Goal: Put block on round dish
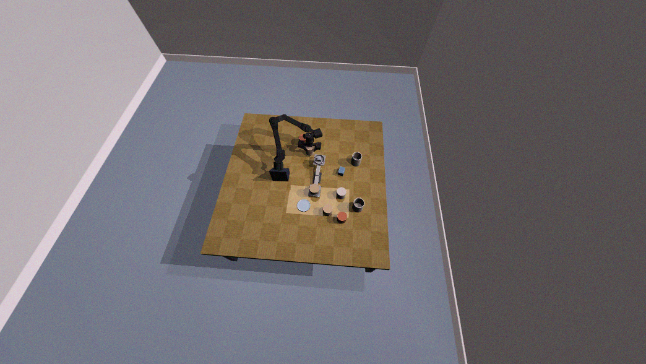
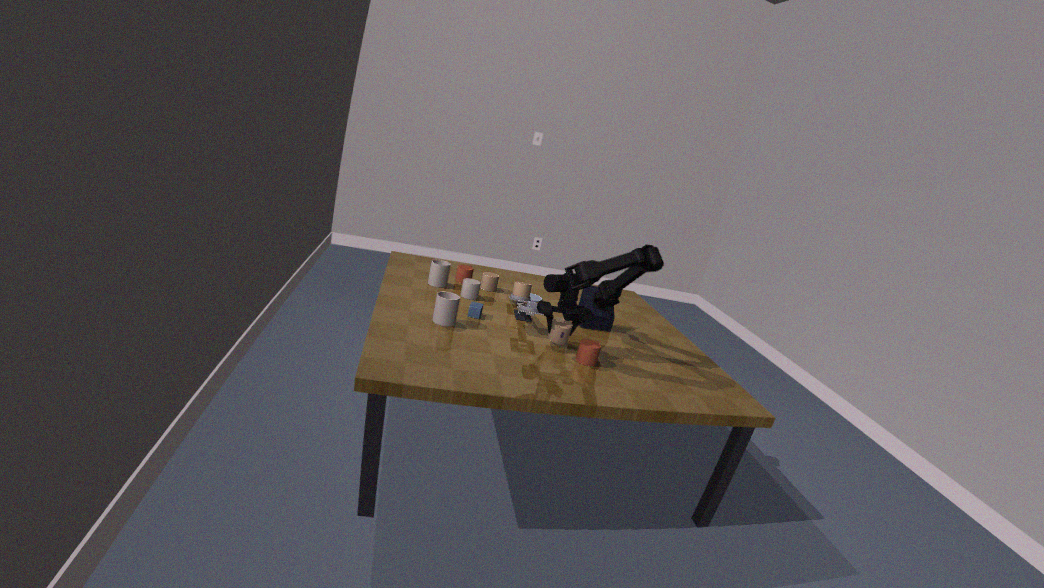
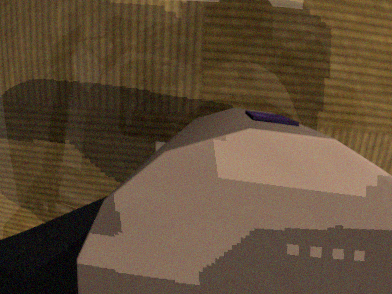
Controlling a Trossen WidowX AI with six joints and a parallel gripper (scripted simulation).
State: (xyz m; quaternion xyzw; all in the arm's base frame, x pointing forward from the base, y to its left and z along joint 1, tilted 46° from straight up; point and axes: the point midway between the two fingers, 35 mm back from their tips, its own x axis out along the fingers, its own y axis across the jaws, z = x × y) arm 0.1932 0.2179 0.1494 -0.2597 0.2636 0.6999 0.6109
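The grey block lies 100 mm ahead of my gripper tip, 100 mm to the right of it and 50 mm above it. From my gripper tip the other things lie so: blue block 290 mm ahead, 140 mm to the right, 20 mm below; then tan cup 20 mm to the left, 10 mm above; then small balance 100 mm ahead, 220 mm to the right.
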